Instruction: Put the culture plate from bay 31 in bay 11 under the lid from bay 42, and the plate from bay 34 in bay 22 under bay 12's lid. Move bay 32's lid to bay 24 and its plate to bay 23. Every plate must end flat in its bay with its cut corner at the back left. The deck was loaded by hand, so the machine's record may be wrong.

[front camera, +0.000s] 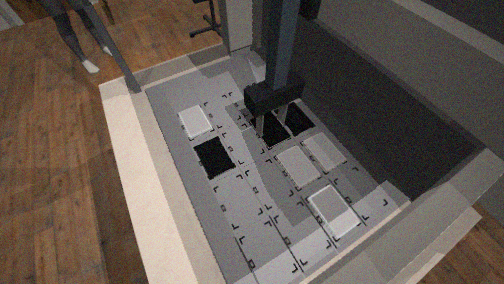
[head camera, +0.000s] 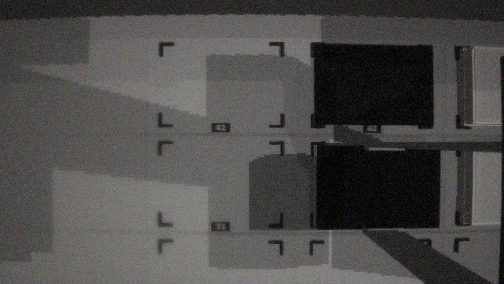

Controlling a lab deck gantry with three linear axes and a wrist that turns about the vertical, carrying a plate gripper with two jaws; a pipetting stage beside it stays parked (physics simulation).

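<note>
In the front view my gripper is down at bay 32, with one jaw at each long side of the black-topped stack. The jaws look flush with its edges; whether they are shut on it is not clear. Bay 32's plate is hidden under the black lid. A black lid lies flat in bay 42. Another black lid lies in bay 12. A pale plate lies in bay 11 and another pale plate in bay 34. Their cut corners are too small to tell.
Pale plates stand in bay 33 and bay 43, close beside the black pieces; their left ends show in the head view. A raised pale wall edges the deck. Shadows cross the deck.
</note>
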